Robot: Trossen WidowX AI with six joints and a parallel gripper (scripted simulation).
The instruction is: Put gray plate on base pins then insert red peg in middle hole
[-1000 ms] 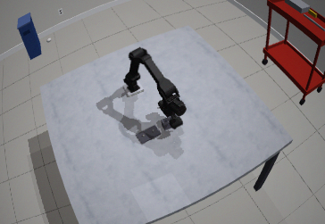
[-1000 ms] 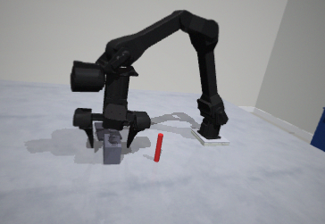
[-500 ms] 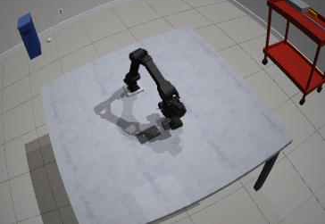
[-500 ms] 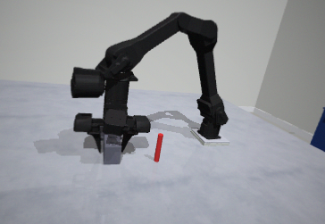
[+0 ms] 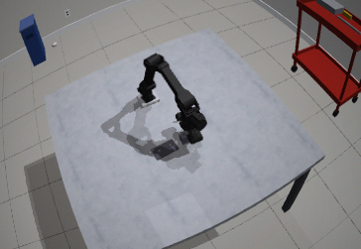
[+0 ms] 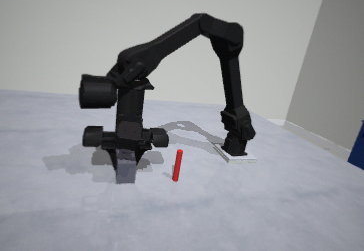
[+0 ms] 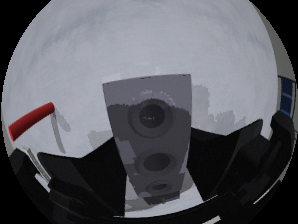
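The red peg lies 110 mm behind my gripper tip, 60 mm to the left of it and 30 mm above it. Round my gripper tip: gray plate (30 mm above).
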